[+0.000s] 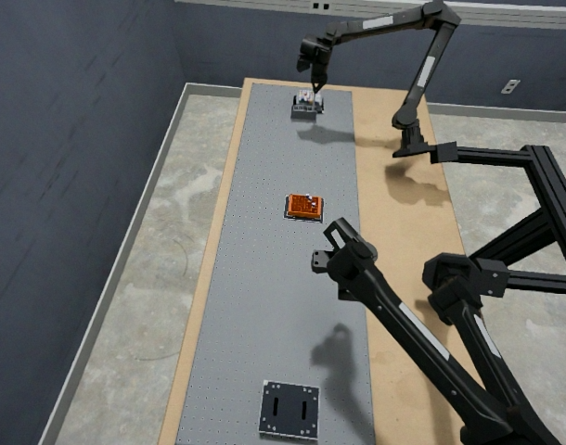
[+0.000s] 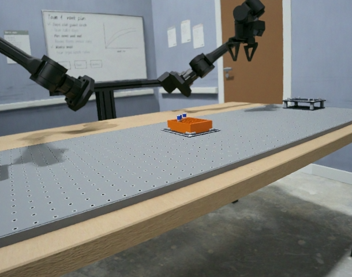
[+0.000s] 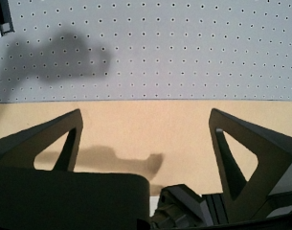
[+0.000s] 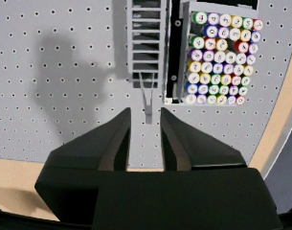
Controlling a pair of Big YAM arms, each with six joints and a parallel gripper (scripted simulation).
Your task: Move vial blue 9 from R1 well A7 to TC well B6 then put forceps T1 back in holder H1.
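The grey holder H1 is 40 mm ahead of my right hand and 140 mm below it. Also, from my right hand: orange tube carrier 50 mm ahead, 560 mm to the left, 130 mm below.
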